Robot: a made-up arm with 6 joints.
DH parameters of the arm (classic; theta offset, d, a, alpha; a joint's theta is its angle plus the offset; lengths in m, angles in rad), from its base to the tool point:
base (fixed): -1.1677 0 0.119 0
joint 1: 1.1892 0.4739 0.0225 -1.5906
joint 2: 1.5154 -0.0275 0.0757 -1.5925
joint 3: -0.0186 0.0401 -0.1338 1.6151
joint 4: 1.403 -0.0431 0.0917 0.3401
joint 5: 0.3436 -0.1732 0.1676 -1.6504
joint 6: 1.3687 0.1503 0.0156 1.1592
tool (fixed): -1.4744 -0.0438 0 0
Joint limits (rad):
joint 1: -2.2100..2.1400
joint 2: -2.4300..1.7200
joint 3: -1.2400..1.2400
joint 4: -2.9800..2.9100
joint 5: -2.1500..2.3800
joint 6: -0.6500..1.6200
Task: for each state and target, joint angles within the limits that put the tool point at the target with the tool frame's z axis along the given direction. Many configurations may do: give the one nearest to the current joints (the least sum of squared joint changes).
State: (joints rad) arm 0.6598 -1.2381 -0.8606 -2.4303 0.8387 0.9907
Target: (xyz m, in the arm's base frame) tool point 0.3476 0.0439 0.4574 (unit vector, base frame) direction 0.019 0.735 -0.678
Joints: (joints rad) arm 0.7390 -2.1236 -1.2045 -2.3233 1.1830 0.3979
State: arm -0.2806 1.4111 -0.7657 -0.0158 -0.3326 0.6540
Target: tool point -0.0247 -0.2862 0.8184 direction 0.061 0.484 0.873
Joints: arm -0.5818 1.1488 0.0428 -0.4955 0.2041 0.0204
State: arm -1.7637 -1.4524 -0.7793 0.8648 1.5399 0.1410
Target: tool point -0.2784 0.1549 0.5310 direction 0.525 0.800 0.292
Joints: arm -2.2100 -1.6457 -0.7833 0.7505 0.7028 -0.2212
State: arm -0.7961 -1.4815 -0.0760 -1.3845 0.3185 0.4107
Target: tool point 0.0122 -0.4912 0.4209 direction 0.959 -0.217 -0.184
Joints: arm -1.2404 -2.2120 -0.4409 -1.5968 0.1304 -0.2465
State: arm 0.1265 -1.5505 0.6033 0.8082 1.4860 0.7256
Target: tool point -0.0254 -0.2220 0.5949 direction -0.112 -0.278 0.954
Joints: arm 0.8507 -1.1231 0.9406 0.3714 2.0144 0.9537
